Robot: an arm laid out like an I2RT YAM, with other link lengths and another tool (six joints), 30 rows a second.
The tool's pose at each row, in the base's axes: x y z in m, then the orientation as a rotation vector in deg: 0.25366, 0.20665, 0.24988, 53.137, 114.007, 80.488; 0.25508, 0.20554, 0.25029, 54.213, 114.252, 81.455; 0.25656, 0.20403, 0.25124, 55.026, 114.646, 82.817; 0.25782, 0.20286, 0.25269, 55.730, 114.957, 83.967; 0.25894, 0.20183, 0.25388, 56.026, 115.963, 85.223; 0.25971, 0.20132, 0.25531, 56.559, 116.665, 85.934; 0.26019, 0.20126, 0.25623, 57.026, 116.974, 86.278; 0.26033, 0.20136, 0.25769, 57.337, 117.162, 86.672; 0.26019, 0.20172, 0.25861, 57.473, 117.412, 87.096; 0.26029, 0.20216, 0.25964, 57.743, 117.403, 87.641; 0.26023, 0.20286, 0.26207, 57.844, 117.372, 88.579; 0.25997, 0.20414, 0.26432, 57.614, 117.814, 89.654
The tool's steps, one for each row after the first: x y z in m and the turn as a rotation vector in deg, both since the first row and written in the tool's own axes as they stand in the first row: -0.00177, 0.00047, 0.00028, 0.093, 0.553, 1.185; -0.00390, 0.00137, 0.00020, 0.050, 1.484, 2.364; -0.00565, 0.00277, -0.00001, 0.012, 2.257, 3.368; -0.00719, 0.00392, -0.00015, 0.233, 3.613, 4.184; -0.00812, 0.00534, -0.00033, 0.549, 4.413, 4.907; -0.00849, 0.00631, -0.00031, 0.746, 4.749, 5.398; -0.00855, 0.00775, -0.00061, 0.807, 5.059, 5.794; -0.00821, 0.00867, -0.00080, 0.842, 5.452, 6.086; -0.00796, 0.00976, -0.00080, 0.720, 5.730, 6.503; -0.00746, 0.01221, -0.00121, 0.396, 6.250, 6.971; -0.00637, 0.01457, -0.00137, 0.210, 7.208, 7.308
